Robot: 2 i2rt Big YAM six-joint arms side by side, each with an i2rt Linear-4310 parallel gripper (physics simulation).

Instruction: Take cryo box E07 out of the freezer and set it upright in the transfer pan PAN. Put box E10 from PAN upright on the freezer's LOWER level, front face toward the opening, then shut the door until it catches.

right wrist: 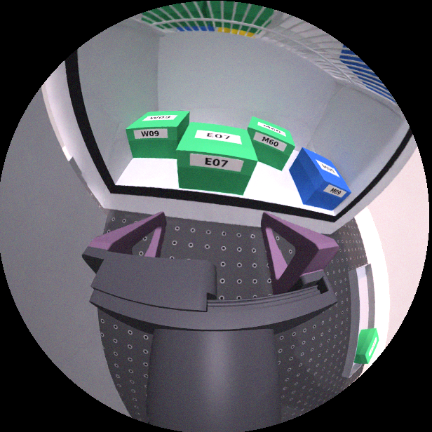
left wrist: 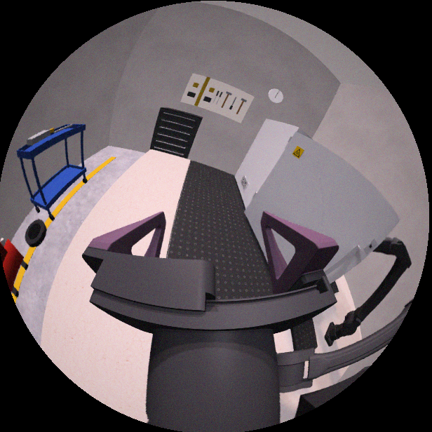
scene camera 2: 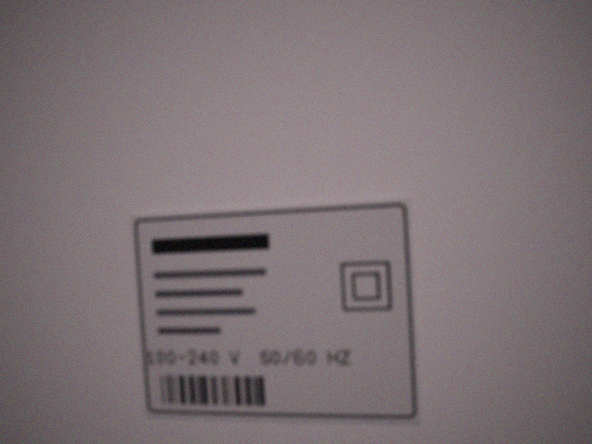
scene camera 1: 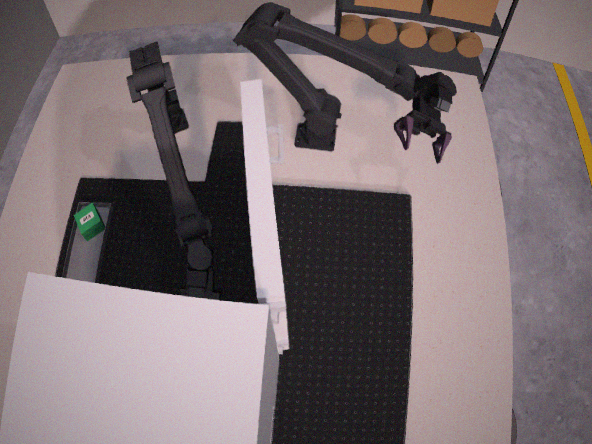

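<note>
Green box E07 (right wrist: pixel 215 159) stands upright at the front of the freezer's lower level, its label facing the opening. My right gripper (right wrist: pixel 213 216) is open and empty in front of the opening, short of E07; the freezer top hides it in scene camera 1. A green box (scene camera 1: pixel 89 222) (right wrist: pixel 367 346) sits in the transfer pan (scene camera 1: pixel 82 260) (right wrist: pixel 354 300); its label is too small to read surely. The freezer (scene camera 1: pixel 140 360) (left wrist: pixel 265 150) has its door (scene camera 1: pixel 262 200) (left wrist: pixel 330 195) wide open. My left gripper (scene camera 1: pixel 422 140) (left wrist: pixel 213 216) is open and empty, high beyond the door.
Green box W09 (right wrist: pixel 156 142) stands left of E07, green M60 (right wrist: pixel 270 145) behind it to the right, and blue M09 (right wrist: pixel 320 182) at the right. A wire shelf (right wrist: pixel 305 47) with more boxes is above. The door stands between my arms. Scene camera 2 faces a labelled panel (scene camera 2: pixel 280 310).
</note>
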